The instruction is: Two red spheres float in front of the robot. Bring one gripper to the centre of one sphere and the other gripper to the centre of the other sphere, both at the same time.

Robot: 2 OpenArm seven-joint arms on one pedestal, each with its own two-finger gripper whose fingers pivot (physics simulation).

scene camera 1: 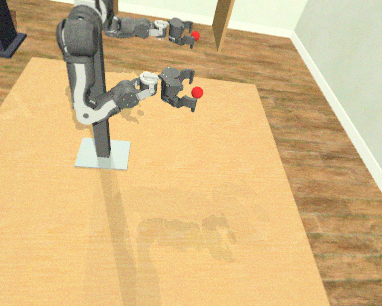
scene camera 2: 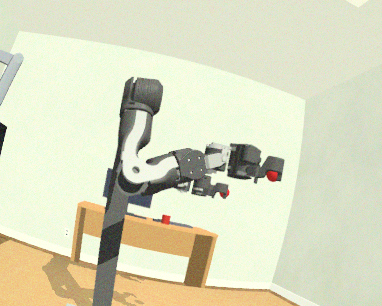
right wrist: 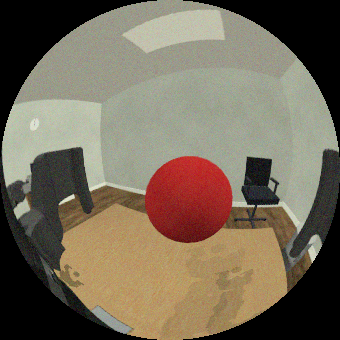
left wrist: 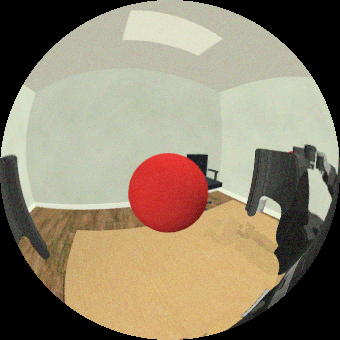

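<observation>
My right gripper (scene camera 2: 270,172), also (scene camera 1: 194,90). Red sphere (right wrist: 187,199). Red sphere (left wrist: 167,192). Pale base plate (scene camera 1: 87,157).
</observation>
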